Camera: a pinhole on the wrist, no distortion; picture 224 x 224 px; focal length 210.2 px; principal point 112.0 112.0 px. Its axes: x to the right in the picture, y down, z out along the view. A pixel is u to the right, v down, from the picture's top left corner.
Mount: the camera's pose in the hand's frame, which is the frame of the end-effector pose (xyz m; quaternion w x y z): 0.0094 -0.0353 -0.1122 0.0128 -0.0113 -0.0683 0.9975
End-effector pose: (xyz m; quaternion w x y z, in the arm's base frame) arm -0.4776 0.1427 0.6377 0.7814 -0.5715 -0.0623 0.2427
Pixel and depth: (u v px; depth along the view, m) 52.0 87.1 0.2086
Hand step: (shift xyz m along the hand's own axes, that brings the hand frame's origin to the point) 0.0644 -0.0408 0.0990
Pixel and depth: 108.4 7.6 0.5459
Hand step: 0.0120 0.1587 0.4657
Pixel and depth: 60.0 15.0 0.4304
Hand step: 0.1101 0.1000 0.3434
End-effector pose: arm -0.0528 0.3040 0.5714 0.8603 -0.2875 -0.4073 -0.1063
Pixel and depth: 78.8 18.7 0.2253
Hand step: 0.0419 0.0321 0.1253
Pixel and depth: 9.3 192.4 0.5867
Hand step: 0.2762 -0.3451 0.4442
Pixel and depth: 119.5 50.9 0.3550
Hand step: -0.0094 0.0190 0.2532
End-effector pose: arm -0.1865 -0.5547 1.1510 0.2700 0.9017 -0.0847 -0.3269
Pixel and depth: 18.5 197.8 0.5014
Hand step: 0.2152 -0.3122 0.3611
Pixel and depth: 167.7 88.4 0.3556
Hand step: -0.0925 -0.0416 0.2435
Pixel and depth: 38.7 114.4 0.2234
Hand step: 0.0818 -0.0703 0.1103
